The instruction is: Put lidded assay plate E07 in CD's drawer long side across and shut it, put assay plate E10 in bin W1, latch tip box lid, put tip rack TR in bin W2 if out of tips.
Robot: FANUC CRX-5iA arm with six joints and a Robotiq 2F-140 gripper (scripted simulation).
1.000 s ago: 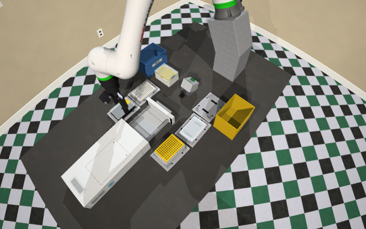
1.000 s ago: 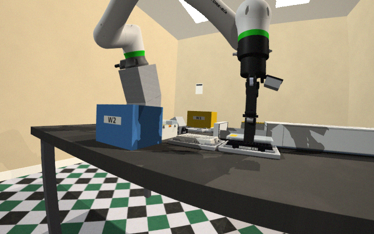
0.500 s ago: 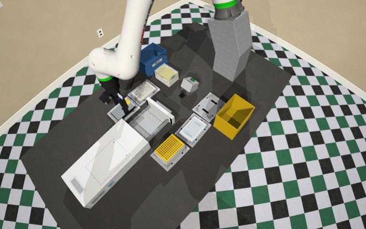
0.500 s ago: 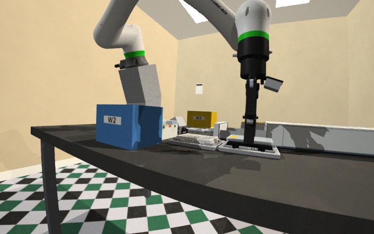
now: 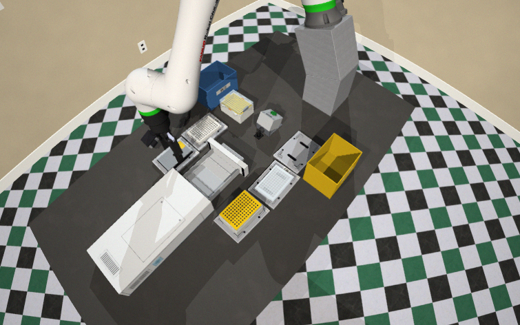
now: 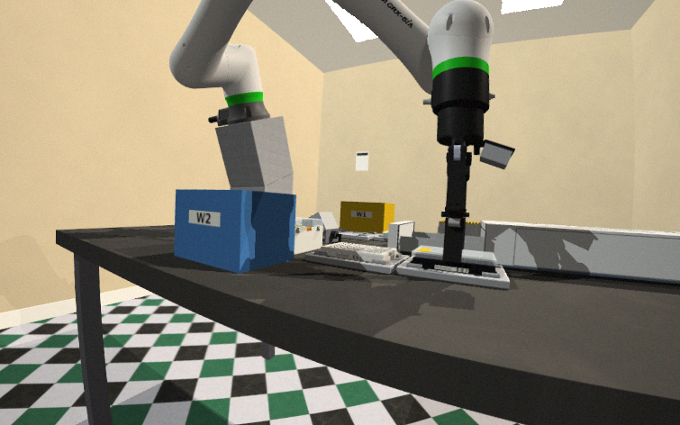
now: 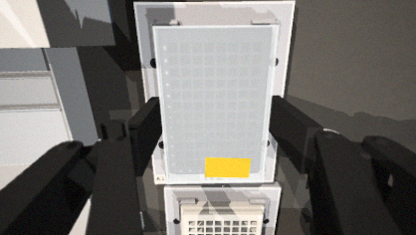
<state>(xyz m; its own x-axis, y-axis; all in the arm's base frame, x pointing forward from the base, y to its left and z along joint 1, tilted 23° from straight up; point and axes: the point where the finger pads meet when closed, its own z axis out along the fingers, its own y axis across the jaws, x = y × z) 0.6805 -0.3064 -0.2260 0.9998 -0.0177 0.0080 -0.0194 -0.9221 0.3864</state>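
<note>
My hand is 20 mm above the lid. Round my hand: black assay plate: 30 mm below; white plate: 170 mm behind, 30 mm below; nest N2: 50 mm below.
</note>
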